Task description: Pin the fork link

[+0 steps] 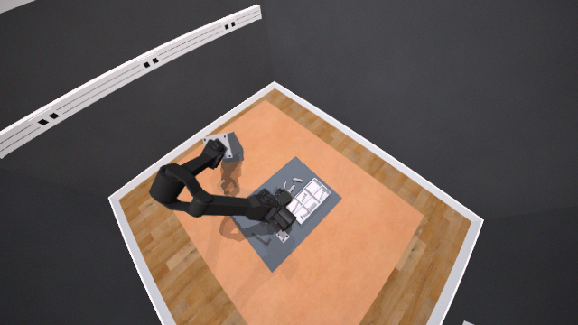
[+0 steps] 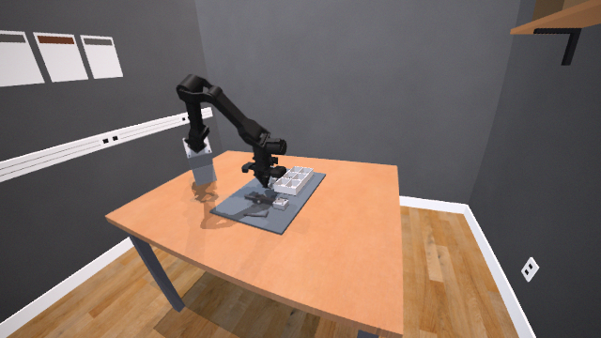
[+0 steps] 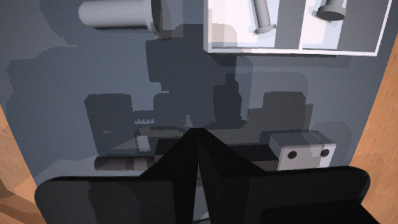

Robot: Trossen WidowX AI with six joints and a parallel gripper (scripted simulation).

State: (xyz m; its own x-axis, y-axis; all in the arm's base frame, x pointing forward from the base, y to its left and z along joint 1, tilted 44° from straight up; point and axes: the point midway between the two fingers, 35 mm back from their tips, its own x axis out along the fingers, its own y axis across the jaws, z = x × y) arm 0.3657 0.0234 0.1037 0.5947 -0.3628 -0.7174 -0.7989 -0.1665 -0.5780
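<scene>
Right now my hand is 70 mm above the dark flat bar, 50 mm to the left of it and 10 mm short of it. The rest, counted from my hand: dark fork link 70 mm below, 40 mm to the right, 30 mm behind; then grey mat 80 mm below, 60 mm to the left, 10 mm ahead; then thick headed pin 80 mm to the left, 70 mm below, 40 mm behind.
</scene>
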